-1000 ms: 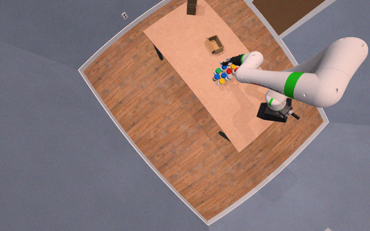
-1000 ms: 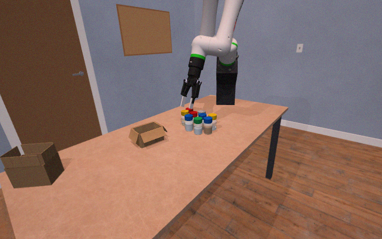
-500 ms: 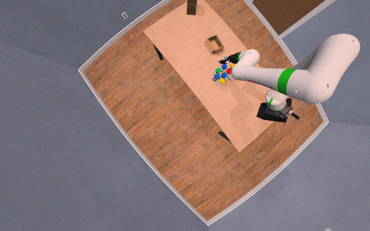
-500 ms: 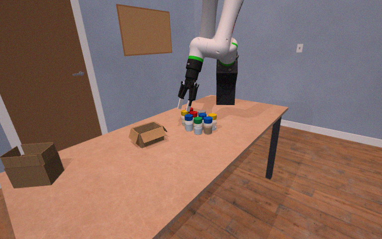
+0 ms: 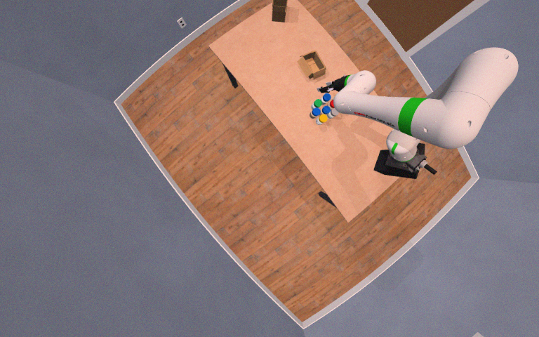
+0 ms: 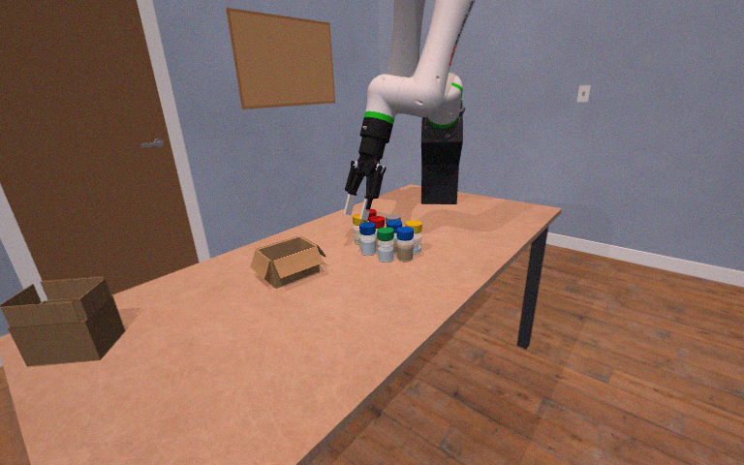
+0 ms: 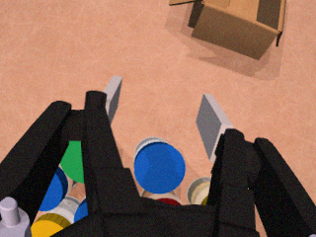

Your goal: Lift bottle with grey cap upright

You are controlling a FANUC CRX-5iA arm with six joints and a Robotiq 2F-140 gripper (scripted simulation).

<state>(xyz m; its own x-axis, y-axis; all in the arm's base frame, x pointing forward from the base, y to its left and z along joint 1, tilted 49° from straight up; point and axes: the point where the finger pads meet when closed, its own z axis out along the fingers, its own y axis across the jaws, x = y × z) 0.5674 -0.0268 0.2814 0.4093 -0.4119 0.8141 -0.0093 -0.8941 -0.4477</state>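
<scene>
The red-capped bottle is 130 mm below my hand, 120 mm behind it and 40 mm to the right of it. Round my hand: yellow-capped bottle: 130 mm below, 100 mm to the right, 100 mm behind; then blue bottle: 130 mm below, 130 mm behind, 40 mm to the left.
</scene>
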